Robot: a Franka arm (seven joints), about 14 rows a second.
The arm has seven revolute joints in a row. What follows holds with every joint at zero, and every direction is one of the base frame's. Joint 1 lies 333 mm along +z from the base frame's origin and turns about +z. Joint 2 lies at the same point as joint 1 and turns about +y. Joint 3 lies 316 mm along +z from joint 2 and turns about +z. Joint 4 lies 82.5 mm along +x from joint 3 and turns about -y. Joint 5 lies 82.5 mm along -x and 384 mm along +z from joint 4 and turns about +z. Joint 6 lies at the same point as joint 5 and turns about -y. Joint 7 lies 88 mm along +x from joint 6 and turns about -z. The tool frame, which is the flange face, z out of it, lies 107 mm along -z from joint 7; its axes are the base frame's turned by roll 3.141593, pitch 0 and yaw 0 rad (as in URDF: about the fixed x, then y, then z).
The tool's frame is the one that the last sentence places.
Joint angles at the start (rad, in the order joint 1, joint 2, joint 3, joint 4, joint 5, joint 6, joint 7): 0.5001 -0.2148 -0.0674 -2.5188 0.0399 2.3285 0.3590
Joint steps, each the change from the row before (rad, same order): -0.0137 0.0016 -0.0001 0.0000 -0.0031 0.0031 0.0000; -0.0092 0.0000 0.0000 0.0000 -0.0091 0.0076 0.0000; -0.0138 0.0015 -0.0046 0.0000 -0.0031 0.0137 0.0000; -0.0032 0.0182 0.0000 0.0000 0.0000 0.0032 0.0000; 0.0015 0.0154 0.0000 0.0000 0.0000 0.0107 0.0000; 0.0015 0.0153 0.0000 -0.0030 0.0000 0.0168 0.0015; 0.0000 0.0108 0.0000 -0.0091 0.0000 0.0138 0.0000; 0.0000 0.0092 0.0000 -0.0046 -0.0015 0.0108 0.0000
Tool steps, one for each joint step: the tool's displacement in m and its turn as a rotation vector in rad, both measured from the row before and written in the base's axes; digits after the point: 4 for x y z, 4 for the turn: 0.0029 -0.0055 -0.0004 -0.0016 -0.0024 -0.0119; 0.0025 -0.0036 0.0007 -0.0032 -0.0098 -0.0034; 0.0046 -0.0071 0.0006 0.0032 -0.0118 -0.0167; 0.0012 -0.0010 -0.0078 -0.0069 0.0133 -0.0033; 0.0010 0.0011 -0.0059 -0.0030 0.0038 0.0012; 0.0006 0.0009 -0.0066 -0.0018 0.0009 -0.0005; -0.0013 -0.0006 -0.0074 -0.0033 0.0052 -0.0003; -0.0004 -0.0002 -0.0050 -0.0029 0.0020 0.0008
